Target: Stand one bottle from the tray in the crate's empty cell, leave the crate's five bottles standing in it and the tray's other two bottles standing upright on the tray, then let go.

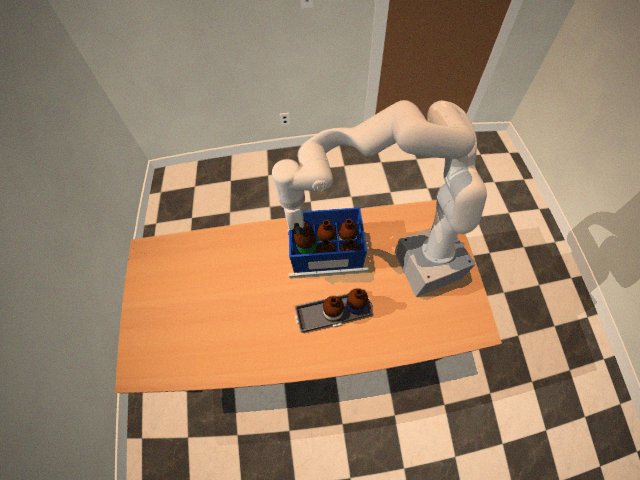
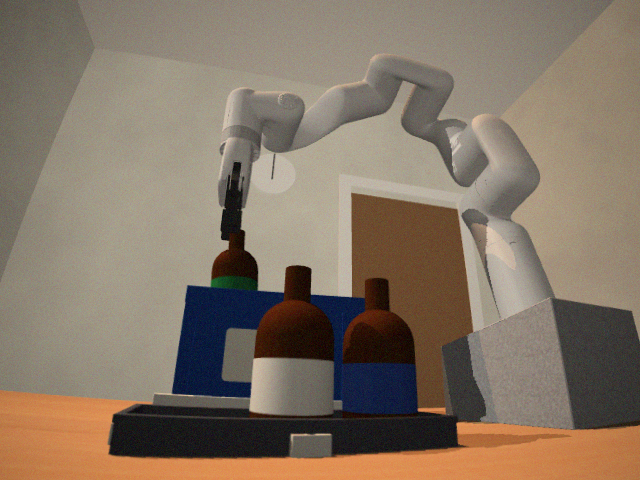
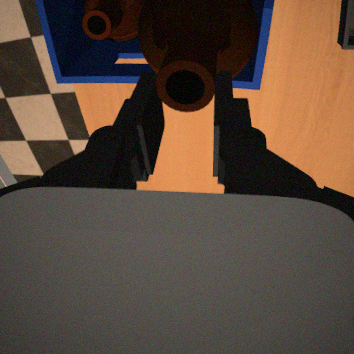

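Pixels of known places: gripper, fingertip midpoint: [image 1: 298, 228] [image 2: 230, 236] [image 3: 188, 98]; arm's base at its link origin: [image 1: 438, 250] [image 2: 535, 330].
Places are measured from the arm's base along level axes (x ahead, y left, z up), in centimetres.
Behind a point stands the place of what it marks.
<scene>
My gripper [image 1: 298, 227] {x 50.3, y -9.2, z 14.1 cm} [image 2: 231, 235] {x 50.3, y -9.2, z 14.1 cm} [image 3: 188, 98] {x 50.3, y -9.2, z 14.1 cm} is shut on the neck of a green-banded bottle [image 1: 304, 240] {x 49.0, y -6.3, z 10.6 cm} [image 2: 235, 266] {x 48.7, y -5.3, z 7.8 cm} [image 3: 197, 40] {x 47.8, y -8.7, z 12.9 cm}. That bottle is about upright at the left end of the blue crate [image 1: 299, 263] {x 52.0, y -4.0, z -2.4 cm} [image 2: 206, 320] {x 51.8, y -4.0, z -0.8 cm} [image 3: 100, 79] {x 53.7, y -18.1, z 3.9 cm}, its lower part hidden behind the front wall. I cannot tell whether its base touches the crate floor. Several brown bottles stand in the crate, among them one at the back middle [image 1: 326, 230] {x 40.3, y -15.3, z -0.8 cm} and one at the back right [image 1: 348, 229] {x 31.9, y -14.5, z -0.8 cm}. A white-banded bottle [image 1: 333, 308] {x 42.4, y 15.0, z -1.3 cm} [image 2: 292, 382] {x 42.8, y 16.8, z -8.4 cm} and a blue-banded bottle [image 1: 357, 299] {x 33.7, y 13.2, z -1.1 cm} [image 2: 379, 384] {x 34.6, y 15.1, z -8.4 cm} stand upright on the tray [image 1: 310, 316] {x 50.8, y 13.5, z -13.1 cm} [image 2: 206, 436] {x 49.0, y 18.6, z -12.3 cm}.
A low pale strip [image 1: 328, 272] {x 41.6, y -2.3, z -10.7 cm} [image 2: 199, 399] {x 51.3, y -2.8, z -11.0 cm} lies along the crate's front foot. The tray stands in front of the crate on the wooden table [image 1: 206, 320] {x 91.7, y 10.0, z -13.6 cm}. The robot's grey base block [image 1: 436, 276] {x 4.7, y 10.6, z 1.9 cm} [image 2: 522, 366] {x 10.3, y 6.9, z -6.2 cm} stands to the right of the crate.
</scene>
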